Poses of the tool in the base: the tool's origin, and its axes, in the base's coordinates. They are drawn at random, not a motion.
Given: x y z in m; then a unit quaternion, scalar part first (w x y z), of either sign.
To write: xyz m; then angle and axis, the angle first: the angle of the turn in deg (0 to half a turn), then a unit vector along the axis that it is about. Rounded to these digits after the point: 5 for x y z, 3 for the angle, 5 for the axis.
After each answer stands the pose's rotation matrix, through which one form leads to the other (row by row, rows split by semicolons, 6 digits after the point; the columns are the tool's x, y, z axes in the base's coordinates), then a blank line. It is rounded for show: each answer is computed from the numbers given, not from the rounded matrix.
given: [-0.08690 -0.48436 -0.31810 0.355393 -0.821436 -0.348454 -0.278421]
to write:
[-0.08690 -0.48436 -0.31810 138.365 -0.87881 -0.37279 -0.29787]
0.602123 0.770363 0.209734; 0.374568 -0.504551 0.777899; 0.705086 -0.389831 -0.592355

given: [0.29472 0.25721 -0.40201 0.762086 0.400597 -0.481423 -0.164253]
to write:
[0.29472 0.25721 -0.40201 80.703 0.61871 -0.74354 -0.25368]
0.482506 -0.135363 -0.865370; -0.636063 0.625086 -0.452428; 0.602173 0.768729 0.215508

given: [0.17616 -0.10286 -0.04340 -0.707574 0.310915 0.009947 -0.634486]
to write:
[0.17616 -0.10286 -0.04340 89.924 -0.43999 -0.01408 0.89789]
0.194658 -0.891706 -0.408619; 0.904076 0.001519 0.427368; -0.380466 -0.452613 0.806466

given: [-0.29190 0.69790 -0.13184 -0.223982 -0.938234 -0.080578 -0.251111]
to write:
[-0.29190 0.69790 -0.13184 154.114 0.96269 0.08268 0.25766]
0.860901 0.038713 0.507298; 0.263691 -0.886679 -0.379827; 0.435105 0.460763 -0.773551

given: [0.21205 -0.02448 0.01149 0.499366 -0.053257 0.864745 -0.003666]
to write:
[0.21205 -0.02448 0.01149 120.084 -0.06147 0.99810 -0.00423]
-0.495595 -0.088446 0.864039; -0.095769 0.994301 0.046849; -0.863258 -0.059530 -0.501240

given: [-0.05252 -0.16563 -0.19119 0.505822 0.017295 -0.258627 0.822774]
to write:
[-0.05252 -0.16563 -0.19119 119.228 0.02005 -0.29981 0.95379]
-0.487690 -0.841300 -0.233179; 0.823408 -0.354512 -0.443080; 0.290098 -0.408087 0.865626

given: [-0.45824 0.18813 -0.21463 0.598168 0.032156 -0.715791 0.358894]
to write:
[-0.45824 0.18813 -0.21463 106.522 0.04013 -0.89321 0.44785]
-0.282323 -0.475391 -0.833245; 0.383324 0.740322 -0.552255; 0.879407 -0.475317 -0.026781

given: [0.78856 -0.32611 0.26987 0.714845 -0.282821 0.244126 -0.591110]
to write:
[0.78856 -0.32611 0.26987 88.739 -0.40444 0.34911 -0.84531]
0.181983 0.707016 0.683381; -0.983192 0.141202 0.115736; -0.014668 -0.692957 0.720829

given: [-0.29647 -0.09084 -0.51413 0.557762 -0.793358 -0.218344 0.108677]
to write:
[-0.29647 -0.09084 -0.51413 112.198 -0.95585 -0.26306 0.13094]
0.881030 0.225218 -0.416007; 0.467682 -0.282455 0.837552; 0.071128 -0.932468 -0.354182

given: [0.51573 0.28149 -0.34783 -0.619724 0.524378 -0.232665 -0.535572]
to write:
[0.51573 0.28149 -0.34783 103.408 -0.66815 0.29646 0.68241]
0.318060 -0.907822 -0.273308; 0.419805 -0.123619 0.899157; -0.850060 -0.400721 0.341790

